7 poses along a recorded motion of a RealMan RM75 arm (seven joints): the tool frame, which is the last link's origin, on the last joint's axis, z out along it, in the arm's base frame.
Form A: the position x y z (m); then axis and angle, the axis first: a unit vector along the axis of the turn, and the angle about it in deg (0 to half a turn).
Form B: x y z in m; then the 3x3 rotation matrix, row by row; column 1 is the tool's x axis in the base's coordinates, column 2 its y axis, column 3 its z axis. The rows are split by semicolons. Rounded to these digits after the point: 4 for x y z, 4 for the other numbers.
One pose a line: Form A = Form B
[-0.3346, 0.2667, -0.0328, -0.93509, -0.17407, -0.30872, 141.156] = -0.3346, 0.2667, -0.0328; 0.7766, 0.4832, 0.4043; 0.0959, -0.7250, 0.6821; 0.6227, -0.4909, -0.6093
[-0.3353, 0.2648, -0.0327, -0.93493, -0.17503, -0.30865, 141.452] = -0.3353, 0.2648, -0.0327; 0.7756, 0.4840, 0.4052; 0.0993, -0.7275, 0.6789; 0.6233, -0.4863, -0.6123
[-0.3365, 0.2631, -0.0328, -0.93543, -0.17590, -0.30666, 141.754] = -0.3365, 0.2631, -0.0328; 0.7769, 0.4836, 0.4033; 0.1039, -0.7301, 0.6754; 0.6210, -0.4828, -0.6175
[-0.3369, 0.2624, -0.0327, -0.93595, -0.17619, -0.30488, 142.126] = -0.3369, 0.2624, -0.0327; 0.7781, 0.4823, 0.4024; 0.1079, -0.7338, 0.6707; 0.6188, -0.4785, -0.6230
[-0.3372, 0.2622, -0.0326, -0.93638, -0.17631, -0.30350, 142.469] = -0.3372, 0.2622, -0.0326; 0.7791, 0.4809, 0.4022; 0.1111, -0.7373, 0.6664; 0.6170, -0.4745, -0.6279
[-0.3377, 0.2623, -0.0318, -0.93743, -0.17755, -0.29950, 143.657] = -0.3377, 0.2623, -0.0318; 0.7811, 0.4780, 0.4017; 0.1230, -0.7486, 0.6515; 0.6121, -0.4595, -0.6435
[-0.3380, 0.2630, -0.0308, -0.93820, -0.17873, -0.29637, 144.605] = -0.3380, 0.2630, -0.0308; 0.7826, 0.4760, 0.4012; 0.1327, -0.7572, 0.6396; 0.6082, -0.4473, -0.6557
